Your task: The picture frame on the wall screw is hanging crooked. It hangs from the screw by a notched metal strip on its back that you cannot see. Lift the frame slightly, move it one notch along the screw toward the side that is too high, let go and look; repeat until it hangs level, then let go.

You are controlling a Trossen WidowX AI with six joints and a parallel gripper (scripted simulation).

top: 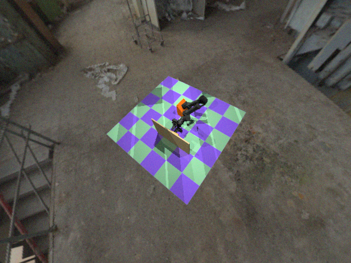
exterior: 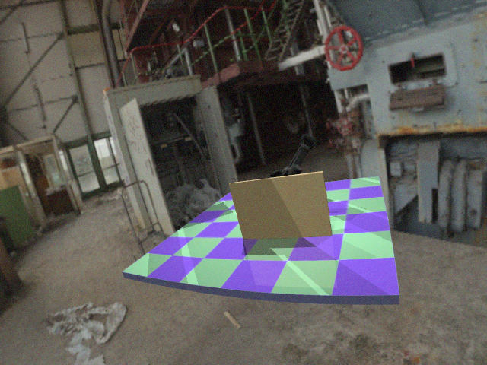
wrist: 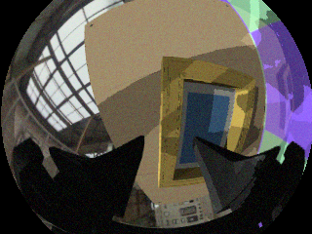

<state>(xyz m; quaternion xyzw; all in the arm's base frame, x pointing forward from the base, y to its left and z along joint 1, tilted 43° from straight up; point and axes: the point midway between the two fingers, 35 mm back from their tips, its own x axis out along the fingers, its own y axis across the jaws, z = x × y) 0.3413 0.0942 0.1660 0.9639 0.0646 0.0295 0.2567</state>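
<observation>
Right now my gripper tip is 2 cm short of the picture frame, 2 cm to the right of it and 5 cm above it. The rest, counted from my gripper tip: tan wall board (3 cm ahead, 1 cm to the left, 6 cm below).
</observation>
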